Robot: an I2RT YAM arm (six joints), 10 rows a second.
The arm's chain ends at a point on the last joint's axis. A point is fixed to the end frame.
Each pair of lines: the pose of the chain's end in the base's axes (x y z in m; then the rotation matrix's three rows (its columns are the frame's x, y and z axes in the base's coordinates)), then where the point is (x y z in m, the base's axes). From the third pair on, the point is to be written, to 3 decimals.
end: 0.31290 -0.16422 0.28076; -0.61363 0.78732 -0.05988; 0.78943 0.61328 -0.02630; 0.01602 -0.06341 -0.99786
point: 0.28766 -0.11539 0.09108
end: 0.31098 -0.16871 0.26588; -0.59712 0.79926 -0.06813; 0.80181 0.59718 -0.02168; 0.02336 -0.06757 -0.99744
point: 0.28528 -0.11873 0.07656
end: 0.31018 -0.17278 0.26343; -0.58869 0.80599 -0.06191; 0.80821 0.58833 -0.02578; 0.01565 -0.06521 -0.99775
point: 0.286 -0.123 0.074
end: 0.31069 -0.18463 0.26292; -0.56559 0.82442 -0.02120; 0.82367 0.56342 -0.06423; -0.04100 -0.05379 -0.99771
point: 0.296 -0.142 0.071
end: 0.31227 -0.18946 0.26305; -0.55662 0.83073 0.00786; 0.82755 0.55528 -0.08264; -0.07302 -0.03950 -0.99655
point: 0.304 -0.151 0.070
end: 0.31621 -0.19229 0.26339; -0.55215 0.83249 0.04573; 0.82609 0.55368 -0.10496; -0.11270 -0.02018 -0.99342
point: 0.315 -0.158 0.069
